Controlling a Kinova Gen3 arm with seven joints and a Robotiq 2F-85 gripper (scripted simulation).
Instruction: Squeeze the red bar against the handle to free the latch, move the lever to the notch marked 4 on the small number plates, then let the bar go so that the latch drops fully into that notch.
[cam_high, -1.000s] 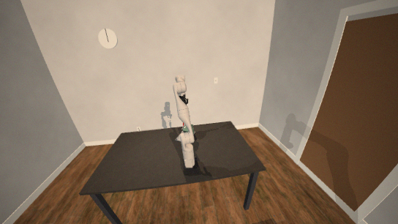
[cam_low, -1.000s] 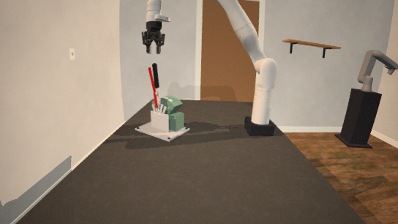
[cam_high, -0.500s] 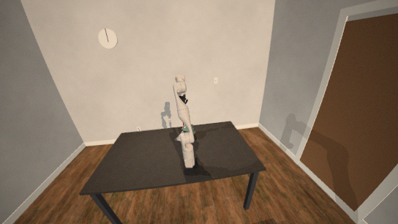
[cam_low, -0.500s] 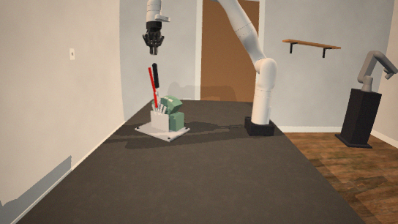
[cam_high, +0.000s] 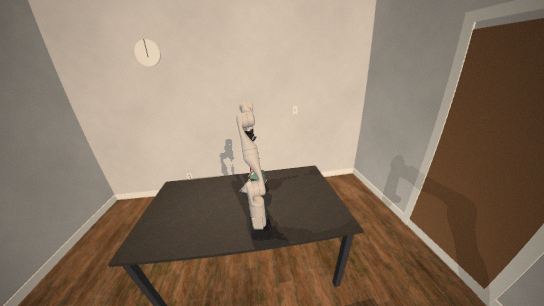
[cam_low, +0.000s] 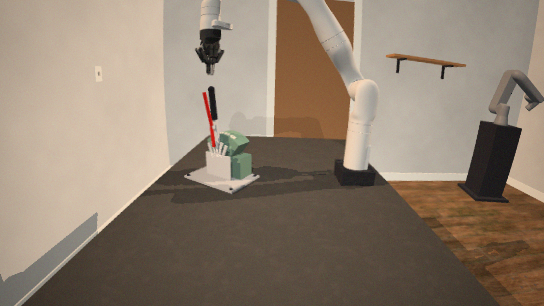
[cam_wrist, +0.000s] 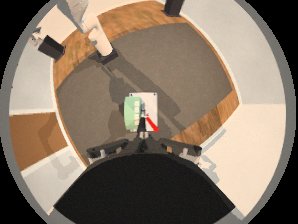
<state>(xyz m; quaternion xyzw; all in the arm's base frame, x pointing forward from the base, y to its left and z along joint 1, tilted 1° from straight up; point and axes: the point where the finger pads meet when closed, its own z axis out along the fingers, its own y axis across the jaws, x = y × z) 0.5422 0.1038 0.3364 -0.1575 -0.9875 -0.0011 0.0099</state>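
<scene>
Right now my hand is 10 mm past the red bar, 20 mm to the right of it and 210 mm above it.
</scene>
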